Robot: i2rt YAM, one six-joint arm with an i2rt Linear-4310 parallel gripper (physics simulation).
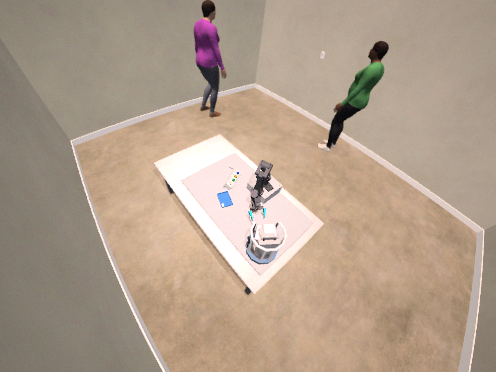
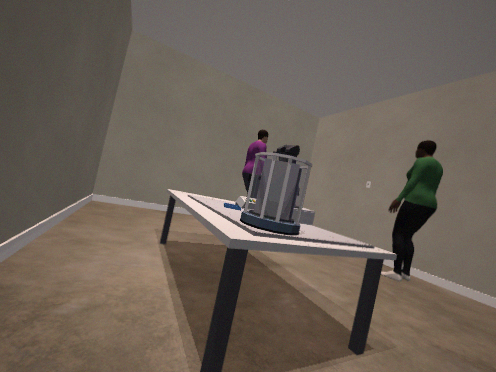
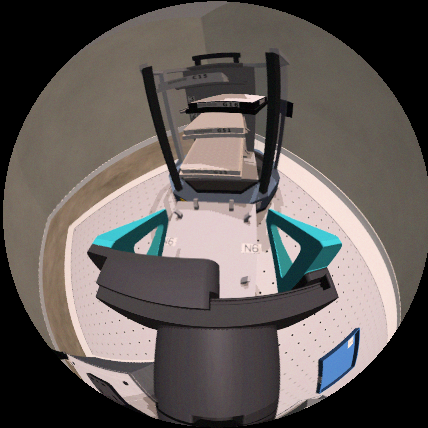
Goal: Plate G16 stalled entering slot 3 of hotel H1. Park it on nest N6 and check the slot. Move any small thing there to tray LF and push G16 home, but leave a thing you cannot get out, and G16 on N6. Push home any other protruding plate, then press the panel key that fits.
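Pixels of known places: gripper, fingertip midpoint: (image 1: 259, 219) (image 3: 216, 214); arm's base, origin of the base link: (image 1: 264, 182).
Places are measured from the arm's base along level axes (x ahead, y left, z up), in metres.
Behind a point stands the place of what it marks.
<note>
My gripper (image 1: 258, 214) @(x 0.287, y 0.294, z 0.023 m) (image 3: 216, 214) @(x 0.287, y 0.294, z 0.023 m) is open and empty, with its cyan fingers over nest N6 (image 3: 215, 230) @(x 0.288, y 0.311, z -0.033 m), a pale pad with small pegs, in front of hotel H1 (image 1: 285, 240) @(x 0.309, y 0.571, z 0.198 m) (image 2: 270, 223) @(x 0.425, y 0.580, z -0.062 m) (image 3: 271, 125) @(x 0.394, y 0.357, z 0.074 m). Plate G16 (image 3: 230, 104) @(x 0.339, y 0.363, z 0.104 m) sits in the hotel, dark-edged, sticking out and looking skewed to the plates below. Plate G51 (image 3: 215, 123) @(x 0.338, y 0.410, z 0.068 m) and a lower plate (image 3: 212, 156) @(x 0.321, y 0.390, z 0.024 m) are under it; plate C15 (image 3: 200, 78) @(x 0.321, y 0.397, z 0.142 m) is above. Whether a small thing lies behind G16 is hidden. A blue tray (image 1: 225, 199) @(x 0.378, y -0.073, z -0.090 m) (image 3: 340, 361) has an unreadable label. The key panel (image 1: 233, 178) (image 2: 248, 200) has coloured keys.
The hotel's upright posts flank the plates. The arm's grey base box (image 1: 270, 191) @(x 0.013, y 0.107, z -0.003 m) (image 2: 306, 216) @(x -0.061, y 0.122, z -0.043 m) stands at one side of the white table (image 1: 195, 155) @(x 0.366, y -0.763, z -0.106 m) (image 2: 310, 246) @(x 0.297, y 0.666, z -0.107 m). Two people, in purple (image 1: 207, 45) (image 2: 254, 156) and green (image 1: 367, 82) (image 2: 425, 175), stand away from the table.
</note>
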